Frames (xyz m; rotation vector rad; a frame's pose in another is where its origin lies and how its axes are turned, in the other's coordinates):
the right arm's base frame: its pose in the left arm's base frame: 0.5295 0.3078 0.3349 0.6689 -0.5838 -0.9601
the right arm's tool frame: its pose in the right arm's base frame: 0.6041 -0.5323 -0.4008 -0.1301 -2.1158 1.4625
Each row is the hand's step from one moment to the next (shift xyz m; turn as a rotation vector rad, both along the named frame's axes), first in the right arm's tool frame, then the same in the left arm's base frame.
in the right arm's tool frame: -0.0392 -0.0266 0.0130 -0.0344 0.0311 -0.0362
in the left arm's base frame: -0.0086 -0.0447 -0.0184 0.0565 -0.0148 0.0068
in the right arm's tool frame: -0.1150 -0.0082 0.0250 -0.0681 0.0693 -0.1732
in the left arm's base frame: 0.0332 -0.0923 -0.0656 0.1682 -0.0406 0.0976
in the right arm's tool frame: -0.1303 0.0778 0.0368 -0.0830 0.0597 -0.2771
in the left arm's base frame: 0.0980 -0.0521 -0.1098 0.2194 -0.0743 0.1833
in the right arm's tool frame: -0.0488 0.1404 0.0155 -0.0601 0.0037 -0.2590
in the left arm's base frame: 0.1184 0.0460 -0.0787 0.1585 -0.0861 0.1953
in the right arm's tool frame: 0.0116 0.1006 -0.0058 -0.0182 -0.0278 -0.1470
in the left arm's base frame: 0.0723 0.0673 -0.0230 0.0606 -0.0538 0.1271
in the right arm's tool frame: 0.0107 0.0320 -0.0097 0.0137 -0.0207 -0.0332
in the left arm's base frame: 0.0238 0.0258 0.0023 -0.0050 -0.0065 0.0406
